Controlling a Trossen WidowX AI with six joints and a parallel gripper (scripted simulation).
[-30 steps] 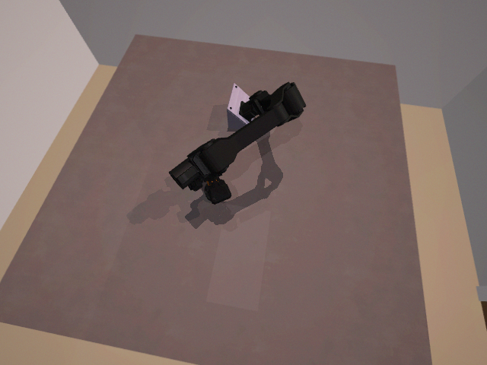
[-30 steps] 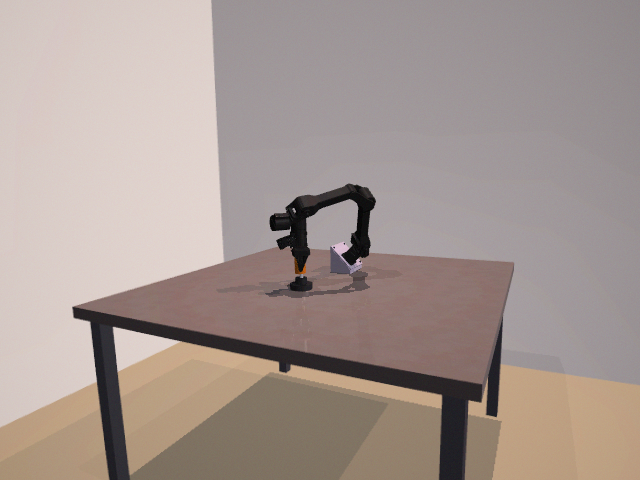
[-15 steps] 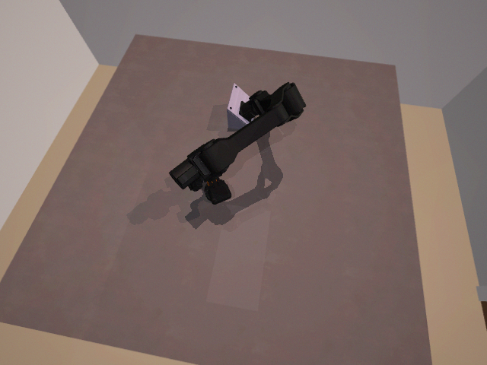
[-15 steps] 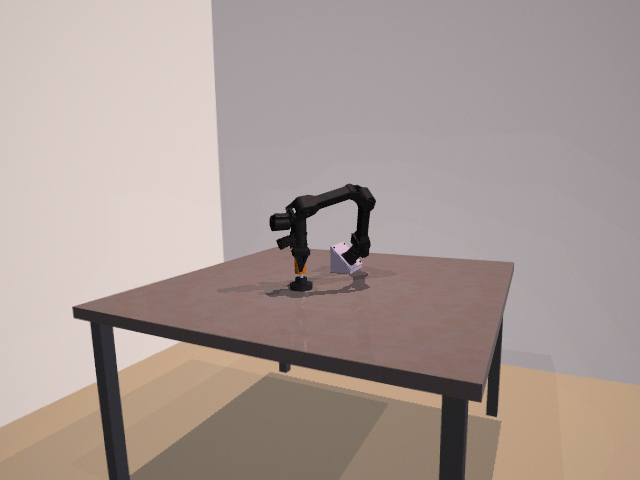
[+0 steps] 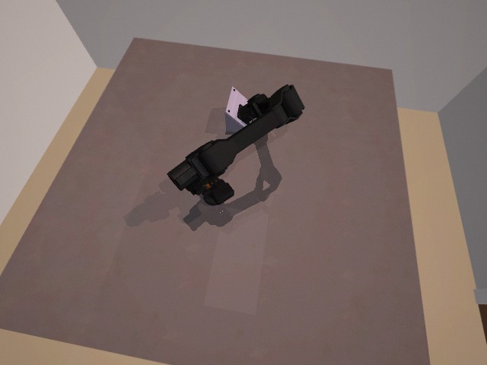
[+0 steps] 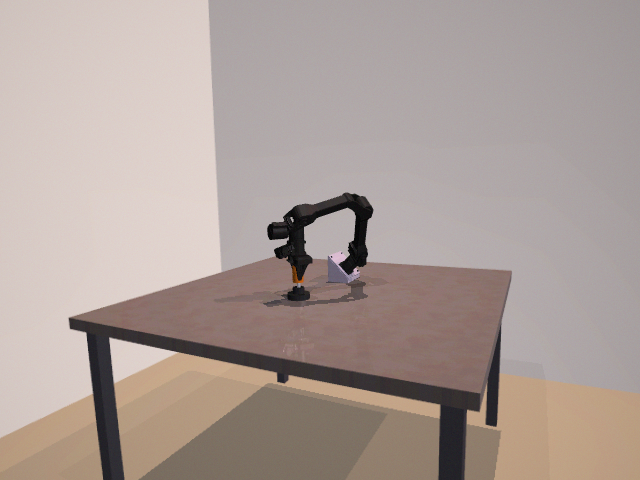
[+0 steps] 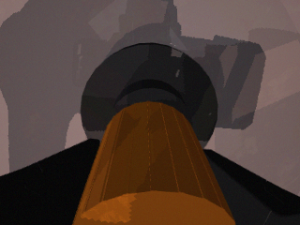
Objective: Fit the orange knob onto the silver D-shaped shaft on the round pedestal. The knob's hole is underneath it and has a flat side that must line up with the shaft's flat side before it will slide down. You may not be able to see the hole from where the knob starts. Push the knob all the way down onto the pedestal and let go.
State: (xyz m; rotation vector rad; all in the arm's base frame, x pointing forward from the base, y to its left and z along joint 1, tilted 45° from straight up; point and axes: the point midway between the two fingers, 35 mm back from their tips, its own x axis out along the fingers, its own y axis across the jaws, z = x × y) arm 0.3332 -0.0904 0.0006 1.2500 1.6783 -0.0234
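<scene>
Right now the orange knob is 3 cm above my gripper tip. Round my gripper tip: black round pedestal (4 cm below).
</scene>
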